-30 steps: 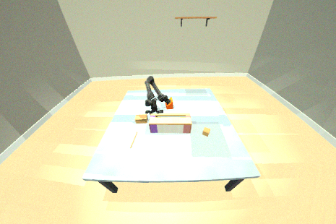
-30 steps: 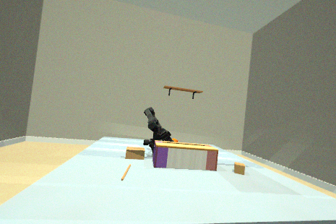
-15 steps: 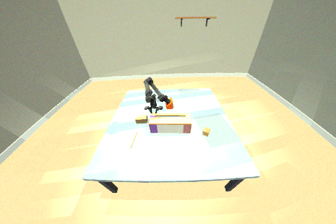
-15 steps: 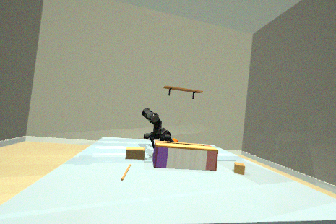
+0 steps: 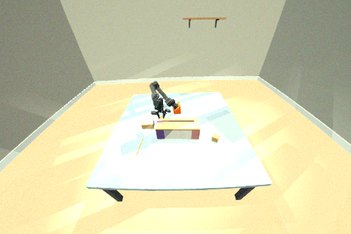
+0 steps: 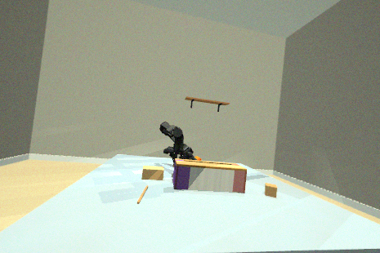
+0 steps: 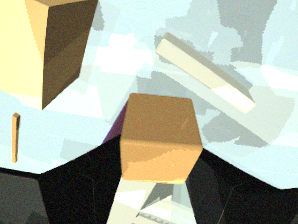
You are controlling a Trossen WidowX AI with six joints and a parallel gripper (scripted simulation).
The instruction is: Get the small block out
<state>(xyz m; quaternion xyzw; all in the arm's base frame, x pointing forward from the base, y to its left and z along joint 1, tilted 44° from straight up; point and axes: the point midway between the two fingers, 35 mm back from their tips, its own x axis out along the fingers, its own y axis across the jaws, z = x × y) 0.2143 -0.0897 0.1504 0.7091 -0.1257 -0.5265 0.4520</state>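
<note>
My gripper tip is now 1 cm past the tan block and 1 cm below it. The rest, counted from my gripper tip: box 9 cm ahead, 16 cm to the left, 1 cm below; thin yellow stick 24 cm ahead, 19 cm to the right, 7 cm below.
</note>
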